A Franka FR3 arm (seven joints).
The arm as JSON. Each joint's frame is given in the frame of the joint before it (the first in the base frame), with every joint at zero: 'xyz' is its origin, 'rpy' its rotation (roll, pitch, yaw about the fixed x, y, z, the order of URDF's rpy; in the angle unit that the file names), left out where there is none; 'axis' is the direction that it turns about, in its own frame. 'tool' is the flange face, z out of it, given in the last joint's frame.
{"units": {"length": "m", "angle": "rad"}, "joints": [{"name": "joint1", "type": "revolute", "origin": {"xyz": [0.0, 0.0, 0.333]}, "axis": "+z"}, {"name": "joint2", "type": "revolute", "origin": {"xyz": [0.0, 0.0, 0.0]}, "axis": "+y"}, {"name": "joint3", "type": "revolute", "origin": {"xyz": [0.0, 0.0, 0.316]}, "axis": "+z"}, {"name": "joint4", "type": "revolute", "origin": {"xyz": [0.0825, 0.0, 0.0]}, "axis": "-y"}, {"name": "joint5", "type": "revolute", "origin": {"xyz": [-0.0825, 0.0, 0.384]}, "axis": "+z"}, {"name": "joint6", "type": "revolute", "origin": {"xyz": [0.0, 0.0, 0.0]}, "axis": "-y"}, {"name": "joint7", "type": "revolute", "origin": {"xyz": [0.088, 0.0, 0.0]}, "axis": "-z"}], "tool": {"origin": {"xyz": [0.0, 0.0, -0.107], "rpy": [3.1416, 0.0, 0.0]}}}
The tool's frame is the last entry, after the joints.
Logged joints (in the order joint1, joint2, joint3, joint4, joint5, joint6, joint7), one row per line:
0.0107, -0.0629, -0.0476, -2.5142, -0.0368, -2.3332, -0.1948
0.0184, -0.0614, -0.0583, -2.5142, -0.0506, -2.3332, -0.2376
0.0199, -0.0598, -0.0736, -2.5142, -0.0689, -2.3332, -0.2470
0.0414, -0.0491, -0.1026, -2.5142, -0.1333, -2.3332, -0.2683
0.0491, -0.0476, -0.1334, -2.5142, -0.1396, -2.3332, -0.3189
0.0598, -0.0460, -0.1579, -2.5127, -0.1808, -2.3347, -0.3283
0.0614, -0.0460, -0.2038, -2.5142, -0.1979, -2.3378, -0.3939
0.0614, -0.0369, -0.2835, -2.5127, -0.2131, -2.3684, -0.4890
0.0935, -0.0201, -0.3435, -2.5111, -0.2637, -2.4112, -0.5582
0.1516, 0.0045, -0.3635, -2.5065, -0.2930, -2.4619, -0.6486
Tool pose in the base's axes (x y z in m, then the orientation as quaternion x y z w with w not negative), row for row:
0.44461, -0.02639, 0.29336, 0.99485, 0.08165, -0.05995, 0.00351
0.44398, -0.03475, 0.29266, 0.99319, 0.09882, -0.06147, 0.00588
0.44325, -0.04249, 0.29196, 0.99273, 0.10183, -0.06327, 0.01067
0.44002, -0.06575, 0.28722, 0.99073, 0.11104, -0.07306, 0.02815
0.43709, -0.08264, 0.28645, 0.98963, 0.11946, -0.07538, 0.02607
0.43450, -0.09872, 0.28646, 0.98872, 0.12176, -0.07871, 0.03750
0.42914, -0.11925, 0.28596, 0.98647, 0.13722, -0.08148, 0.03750
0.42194, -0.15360, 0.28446, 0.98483, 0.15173, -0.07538, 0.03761
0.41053, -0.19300, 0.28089, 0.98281, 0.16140, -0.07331, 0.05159
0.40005, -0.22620, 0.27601, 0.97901, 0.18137, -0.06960, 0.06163
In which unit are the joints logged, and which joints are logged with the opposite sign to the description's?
The joints are logged in radians. Opposite sign: joint1, joint6.
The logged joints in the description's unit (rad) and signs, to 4 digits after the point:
-0.0107, -0.0629, -0.0476, -2.5142, -0.0368, 2.3332, -0.1948
-0.0184, -0.0614, -0.0583, -2.5142, -0.0506, 2.3332, -0.2376
-0.0199, -0.0598, -0.0736, -2.5142, -0.0689, 2.3332, -0.2470
-0.0414, -0.0491, -0.1026, -2.5142, -0.1333, 2.3332, -0.2683
-0.0491, -0.0476, -0.1334, -2.5142, -0.1396, 2.3332, -0.3189
-0.0598, -0.0460, -0.1579, -2.5127, -0.1808, 2.3347, -0.3283
-0.0614, -0.0460, -0.2038, -2.5142, -0.1979, 2.3378, -0.3939
-0.0614, -0.0369, -0.2835, -2.5127, -0.2131, 2.3684, -0.4890
-0.0935, -0.0201, -0.3435, -2.5111, -0.2637, 2.4112, -0.5582
-0.1516, 0.0045, -0.3635, -2.5065, -0.2930, 2.4619, -0.6486

